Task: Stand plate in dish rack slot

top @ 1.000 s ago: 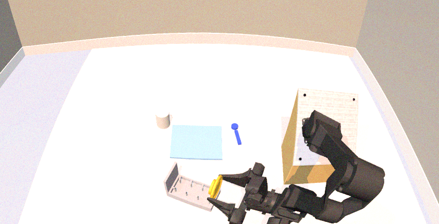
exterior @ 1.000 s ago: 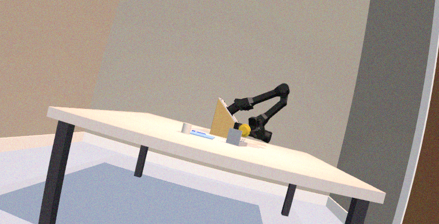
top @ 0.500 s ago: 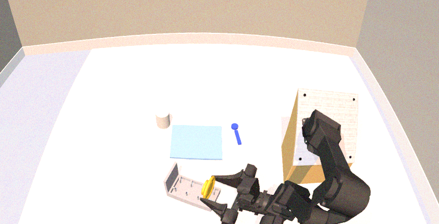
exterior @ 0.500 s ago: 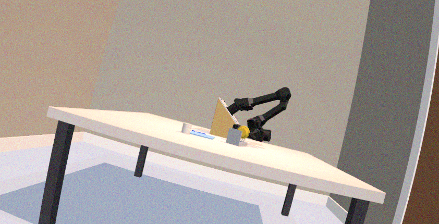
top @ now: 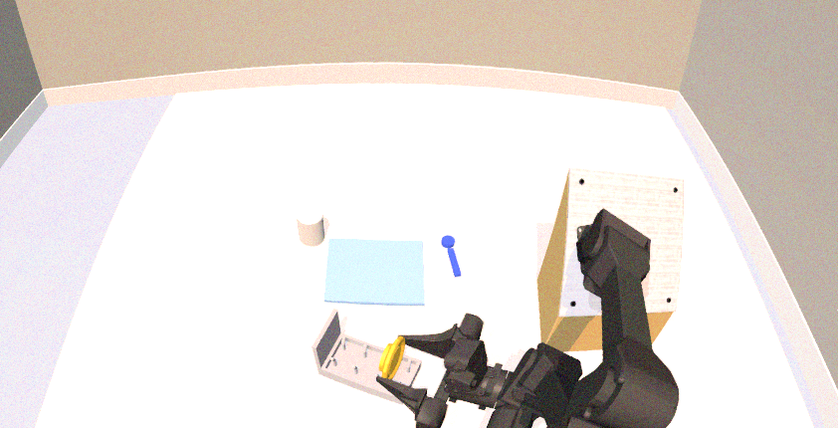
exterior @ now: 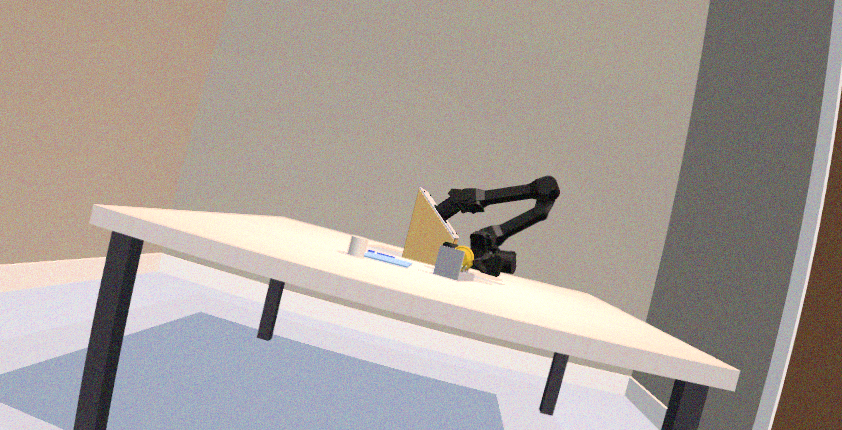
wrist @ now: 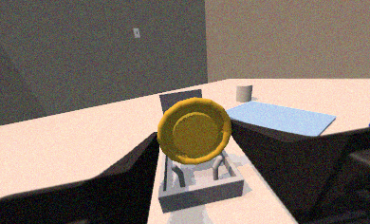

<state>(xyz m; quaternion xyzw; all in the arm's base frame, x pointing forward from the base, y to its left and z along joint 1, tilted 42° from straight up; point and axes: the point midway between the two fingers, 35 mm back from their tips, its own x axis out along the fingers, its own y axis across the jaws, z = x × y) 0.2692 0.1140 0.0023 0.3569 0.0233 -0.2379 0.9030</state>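
The yellow plate lies 1 cm behind my gripper tip. Round my gripper tip: grey dish rack: 3 cm below, 2 cm ahead, 1 cm to the right; then blue spoon: 23 cm to the right, 12 cm behind, 5 cm below; then light blue mat: 20 cm to the right, 5 cm below.
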